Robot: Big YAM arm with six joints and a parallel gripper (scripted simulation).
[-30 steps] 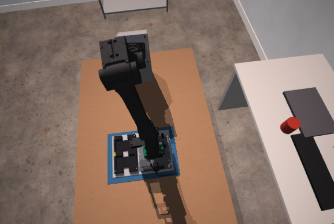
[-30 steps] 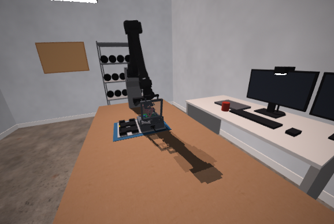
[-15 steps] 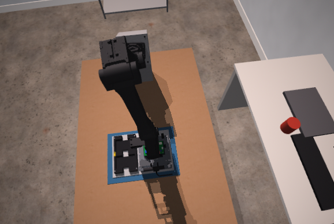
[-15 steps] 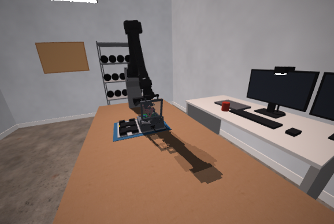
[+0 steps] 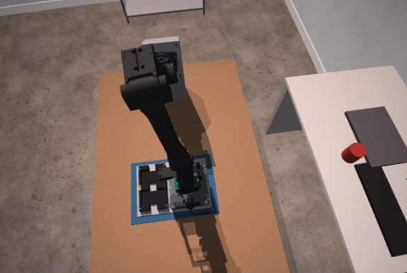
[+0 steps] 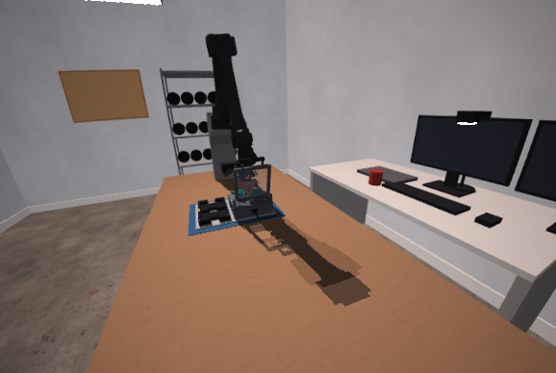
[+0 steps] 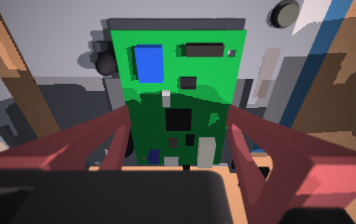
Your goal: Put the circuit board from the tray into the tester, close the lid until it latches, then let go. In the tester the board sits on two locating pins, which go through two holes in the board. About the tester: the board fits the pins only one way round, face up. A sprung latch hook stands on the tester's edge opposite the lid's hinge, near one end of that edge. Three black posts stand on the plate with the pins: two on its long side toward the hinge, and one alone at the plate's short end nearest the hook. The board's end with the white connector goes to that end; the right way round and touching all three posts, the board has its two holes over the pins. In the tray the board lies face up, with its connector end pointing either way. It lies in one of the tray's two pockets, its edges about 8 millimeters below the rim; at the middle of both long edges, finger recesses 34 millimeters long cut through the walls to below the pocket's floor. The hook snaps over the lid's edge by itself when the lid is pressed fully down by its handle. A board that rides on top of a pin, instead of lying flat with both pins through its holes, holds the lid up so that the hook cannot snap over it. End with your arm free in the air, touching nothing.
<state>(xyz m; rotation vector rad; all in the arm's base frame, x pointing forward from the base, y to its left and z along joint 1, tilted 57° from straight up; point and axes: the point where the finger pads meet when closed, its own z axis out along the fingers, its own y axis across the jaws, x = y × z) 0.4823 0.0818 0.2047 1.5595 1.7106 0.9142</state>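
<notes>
My hand is right at the green circuit board. Also, from my hand: clear lid (120 mm ahead, 20 mm to the left, 90 mm above).
</notes>
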